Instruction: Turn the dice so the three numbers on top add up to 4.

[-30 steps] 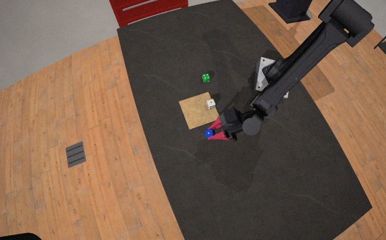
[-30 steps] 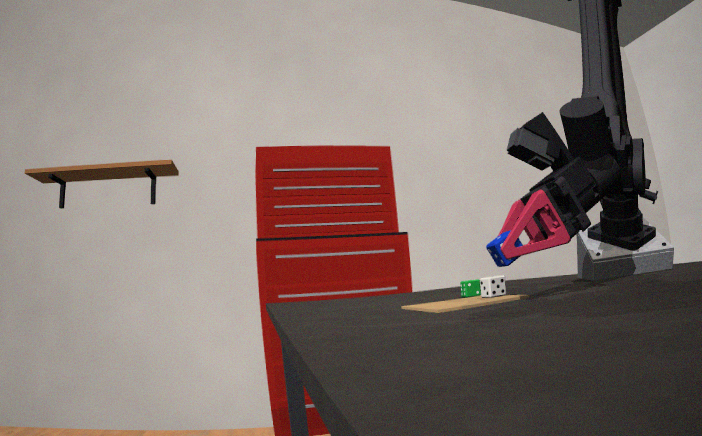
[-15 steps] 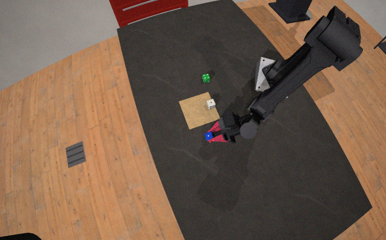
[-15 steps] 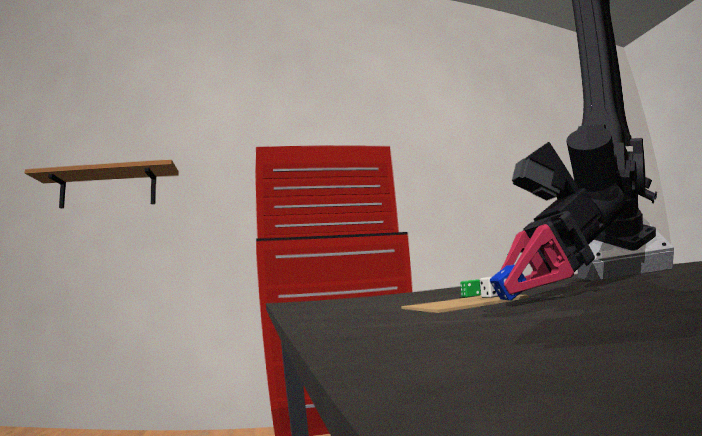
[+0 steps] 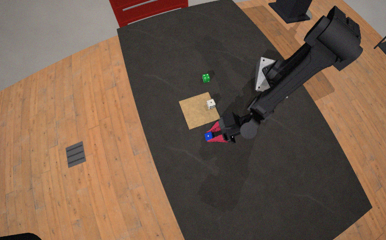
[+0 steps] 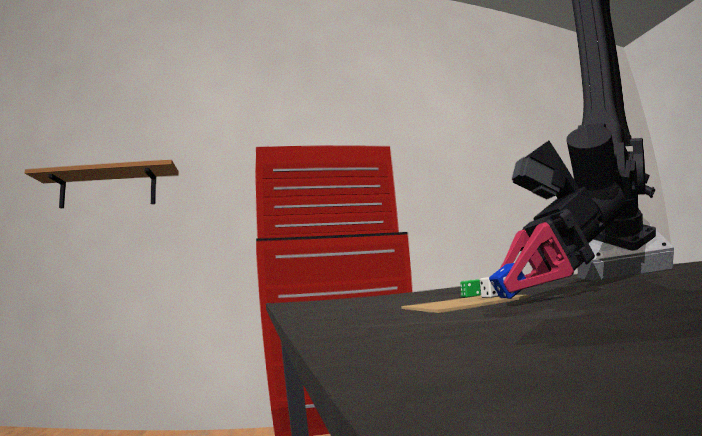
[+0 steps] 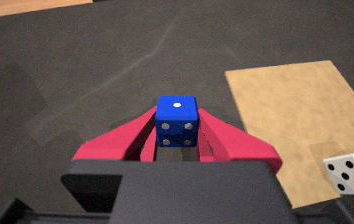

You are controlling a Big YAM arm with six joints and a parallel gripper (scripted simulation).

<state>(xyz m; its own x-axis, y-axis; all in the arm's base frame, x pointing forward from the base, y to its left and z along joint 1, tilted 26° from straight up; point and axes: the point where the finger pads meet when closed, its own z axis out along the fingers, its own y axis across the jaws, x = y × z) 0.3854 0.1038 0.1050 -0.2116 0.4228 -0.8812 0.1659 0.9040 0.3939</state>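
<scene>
Now: the blue die right at my hand. The rest, counted from my hand: white die (70 mm behind, 140 mm to the right, 10 mm below); green die (100 mm behind, 270 mm to the right, 10 mm below); tan mat (10 mm behind, 140 mm to the right, 30 mm below).
</scene>
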